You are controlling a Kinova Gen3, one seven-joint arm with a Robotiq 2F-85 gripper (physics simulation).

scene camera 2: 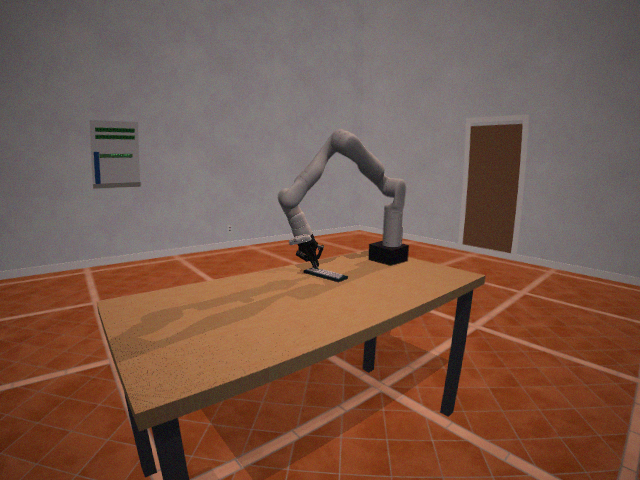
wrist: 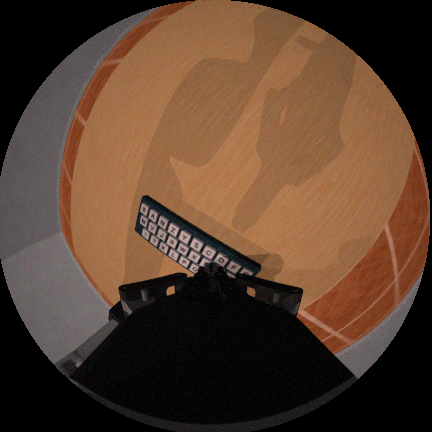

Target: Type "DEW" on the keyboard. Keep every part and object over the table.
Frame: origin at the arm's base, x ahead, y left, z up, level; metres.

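Seen in the pictures: gripper, fingertip midpoint: (scene camera 2: 316, 267) (wrist: 210, 269); arm's base at its link origin: (scene camera 2: 391, 244).
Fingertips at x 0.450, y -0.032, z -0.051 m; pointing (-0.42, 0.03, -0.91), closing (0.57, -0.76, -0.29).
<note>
Pixels of each thing's top centre, then the offset from my fingertips to it. Level surfaces: height alone.
- dark keyboard with white letter keys, top centre: (wrist: 184, 250) (scene camera 2: 325, 272) dx -0.015, dy +0.038, dz -0.014 m
- table at its surface level: dz -0.031 m
- D key at its top centre: (wrist: 220, 259) dx +0.012, dy -0.003, dz -0.014 m
- W key at its top centre: (wrist: 182, 249) dx -0.016, dy +0.043, dz -0.014 m
- X key at its top centre: (wrist: 193, 256) dx -0.013, dy +0.025, dz -0.014 m
The dark keyboard with white letter keys (scene camera 2: 325, 274) (wrist: 190, 241) lies flat on the table (scene camera 2: 289, 330) (wrist: 120, 115). In the wrist view it runs diagonally, and the D key (wrist: 221, 260) and W key (wrist: 182, 249) show. My gripper (scene camera 2: 315, 266) (wrist: 210, 269) is shut and empty, pointing down, with its tips at the keyboard. In the wrist view the tips cover part of the middle row, right of the X key (wrist: 193, 256), where the E key is mostly hidden. Whether the tips touch or press a key cannot be told.
The arm's black base (scene camera 2: 388, 253) stands at the far right part of the table. Shadows of the arm fall across the table top. A wall panel with green lines and a blue bar (scene camera 2: 116, 167) hangs at the left, and a brown door (scene camera 2: 492, 186) is at the right.
</note>
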